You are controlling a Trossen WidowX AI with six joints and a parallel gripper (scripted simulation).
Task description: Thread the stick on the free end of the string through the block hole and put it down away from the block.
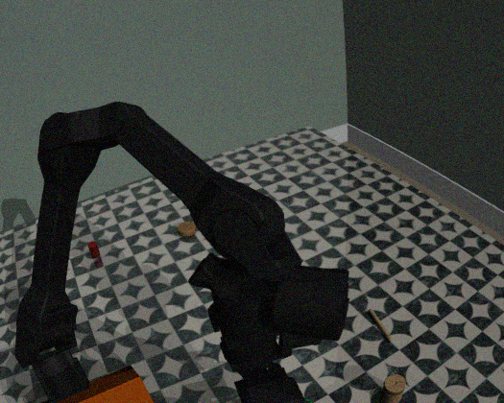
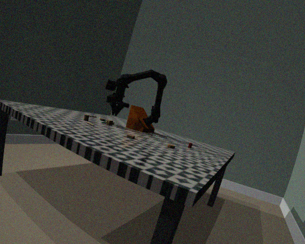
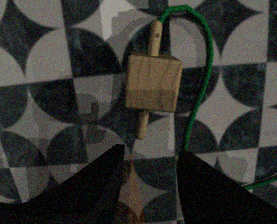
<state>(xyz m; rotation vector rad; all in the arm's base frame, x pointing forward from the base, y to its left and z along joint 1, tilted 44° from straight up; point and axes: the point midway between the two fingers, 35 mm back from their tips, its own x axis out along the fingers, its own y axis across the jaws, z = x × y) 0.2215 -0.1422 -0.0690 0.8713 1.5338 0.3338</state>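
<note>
The tan wooden block is 20 mm ahead of my gripper tip, 10 mm to the right of it and 50 mm below it. Round my gripper tip: round wooden button 90 mm behind, 140 mm to the right, 60 mm below; wooden cylinder 160 mm ahead, 100 mm to the right, 50 mm below; thin wooden stick 40 mm ahead, 10 mm to the right, 50 mm below.
</note>
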